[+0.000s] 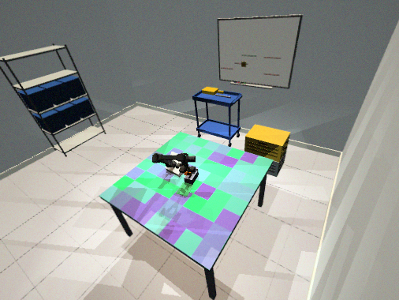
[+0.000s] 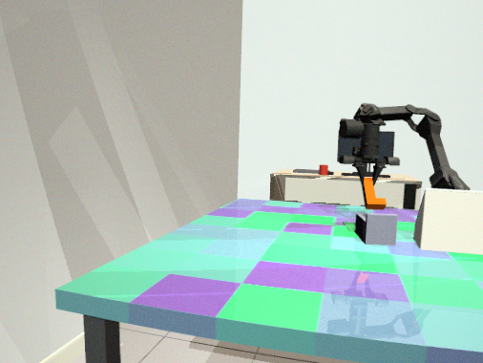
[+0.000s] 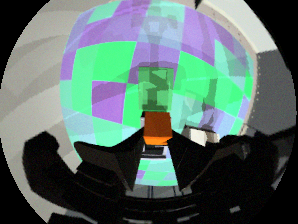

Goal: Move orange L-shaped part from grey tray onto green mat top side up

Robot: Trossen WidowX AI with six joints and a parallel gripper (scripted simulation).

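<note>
Right now the green mat is 1 cm ahead of my gripper tip, 7 cm to the right of it and 17 cm below it. The rest, counted from my gripper tip: orange L-shaped part: 2 cm behind, 3 cm to the left, 3 cm below.
</note>
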